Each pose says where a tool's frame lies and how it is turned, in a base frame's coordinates. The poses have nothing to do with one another.
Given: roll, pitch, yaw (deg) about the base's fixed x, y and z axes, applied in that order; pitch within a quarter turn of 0, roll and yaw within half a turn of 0; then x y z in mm.
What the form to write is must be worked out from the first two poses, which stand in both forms.
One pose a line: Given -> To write
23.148, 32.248, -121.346, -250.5, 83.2, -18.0 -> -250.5, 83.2, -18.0, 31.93, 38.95, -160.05
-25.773, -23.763, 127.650, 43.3, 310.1, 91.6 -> 43.3, 310.1, 91.6, -135.36, 34.49, -102.50
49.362, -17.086, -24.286, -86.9, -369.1, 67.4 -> -86.9, -369.1, 67.4, 112.05, 51.50, -128.44
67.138, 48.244, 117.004, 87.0, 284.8, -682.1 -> 87.0, 284.8, -682.1, 39.44, 75.01, 44.46
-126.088, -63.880, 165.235, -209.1, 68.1, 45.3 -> -209.1, 68.1, 45.3, -158.38, 105.03, -137.97
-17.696, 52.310, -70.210, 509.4, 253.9, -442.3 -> 509.4, 253.9, -442.3, -13.22, 54.38, -48.25
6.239, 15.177, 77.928, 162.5, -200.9, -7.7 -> 162.5, -200.9, -7.7, 21.83, 16.38, 55.26
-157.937, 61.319, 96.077, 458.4, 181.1, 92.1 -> 458.4, 181.1, 92.1, -11.61, 116.41, -108.72
